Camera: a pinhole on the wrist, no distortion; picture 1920 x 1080 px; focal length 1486.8 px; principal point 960.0 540.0 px. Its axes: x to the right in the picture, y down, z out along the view. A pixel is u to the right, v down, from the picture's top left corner.
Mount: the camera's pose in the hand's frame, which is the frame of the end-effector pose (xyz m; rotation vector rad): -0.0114 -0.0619 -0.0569 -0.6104 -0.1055 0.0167
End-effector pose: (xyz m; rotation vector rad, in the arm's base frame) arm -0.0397 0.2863 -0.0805 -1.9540 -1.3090 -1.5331
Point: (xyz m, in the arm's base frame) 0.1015 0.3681 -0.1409
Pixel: 1083 358
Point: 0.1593 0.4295 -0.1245
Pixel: 1293 277
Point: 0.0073 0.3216 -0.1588
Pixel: 700 243
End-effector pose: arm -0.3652 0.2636 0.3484 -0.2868 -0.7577 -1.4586
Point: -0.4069 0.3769 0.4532
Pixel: 1052 46
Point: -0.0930 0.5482 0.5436
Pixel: 772 1044
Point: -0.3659 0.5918 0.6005
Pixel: 832 172
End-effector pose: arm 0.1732 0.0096 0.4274 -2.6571 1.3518 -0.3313
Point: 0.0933 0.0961 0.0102
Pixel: 617 166
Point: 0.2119 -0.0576 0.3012
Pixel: 1648 359
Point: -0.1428 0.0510 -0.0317
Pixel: 446 723
